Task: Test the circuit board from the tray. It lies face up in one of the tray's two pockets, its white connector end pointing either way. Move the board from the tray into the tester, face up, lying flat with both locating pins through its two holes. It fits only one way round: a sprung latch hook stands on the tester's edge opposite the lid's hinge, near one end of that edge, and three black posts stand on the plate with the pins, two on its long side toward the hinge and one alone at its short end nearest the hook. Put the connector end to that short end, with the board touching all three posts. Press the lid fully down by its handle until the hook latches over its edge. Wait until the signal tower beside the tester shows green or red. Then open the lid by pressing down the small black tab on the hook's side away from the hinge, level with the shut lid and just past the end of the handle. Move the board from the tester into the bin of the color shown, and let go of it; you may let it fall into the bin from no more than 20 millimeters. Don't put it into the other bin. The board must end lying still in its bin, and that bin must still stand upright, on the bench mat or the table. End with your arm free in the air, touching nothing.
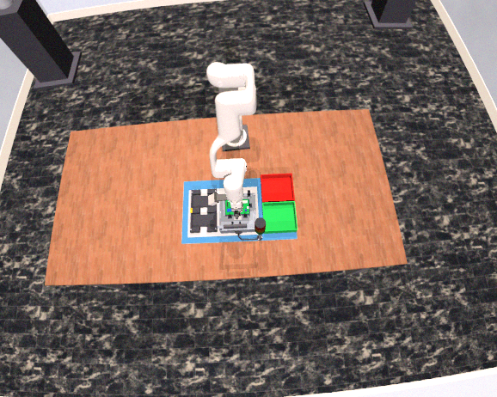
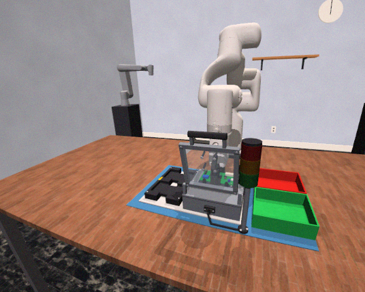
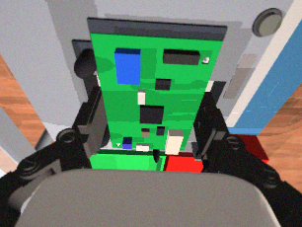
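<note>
The green circuit board is right at my hand. Round my hand: small black tab (6 cm to the left, 6 cm behind, 1 cm above); then clear lid (12 cm ahead, 10 cm above); then tester plate (1 cm to the left, 1 cm below, 1 cm ahead).
</note>
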